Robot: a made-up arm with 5 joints.
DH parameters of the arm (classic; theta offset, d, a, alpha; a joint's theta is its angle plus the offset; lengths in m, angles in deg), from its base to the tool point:
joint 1: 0 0.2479 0 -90
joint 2: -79.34 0 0.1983 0
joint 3: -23.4 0 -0.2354 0
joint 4: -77.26 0 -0.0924 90
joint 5: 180 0.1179 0 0
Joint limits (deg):
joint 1: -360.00..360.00
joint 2: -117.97..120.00
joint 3: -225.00..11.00
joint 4: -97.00..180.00
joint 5: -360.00..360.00
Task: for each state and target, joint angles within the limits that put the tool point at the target. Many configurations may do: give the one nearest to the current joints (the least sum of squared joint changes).
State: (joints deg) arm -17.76 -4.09 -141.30 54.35 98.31
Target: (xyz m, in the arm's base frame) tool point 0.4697 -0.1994 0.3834
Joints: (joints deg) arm -23.00 33.90 -122.56 57.17 98.31
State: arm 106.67 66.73 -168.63 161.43 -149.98
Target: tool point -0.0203 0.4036 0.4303
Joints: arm 92.88 49.36 -182.45 129.24 -149.98
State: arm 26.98 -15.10 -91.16 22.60 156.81
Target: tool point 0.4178 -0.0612 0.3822
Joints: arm -8.33 1.58 -71.84 30.24 156.81
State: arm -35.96 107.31 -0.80 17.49 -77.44
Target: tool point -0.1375 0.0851 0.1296
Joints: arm -31.75 73.99 11.00 17.37 -77.44
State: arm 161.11 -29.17 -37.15 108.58 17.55
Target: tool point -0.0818 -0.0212 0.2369
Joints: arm 194.53 -33.96 -28.97 126.80 17.55
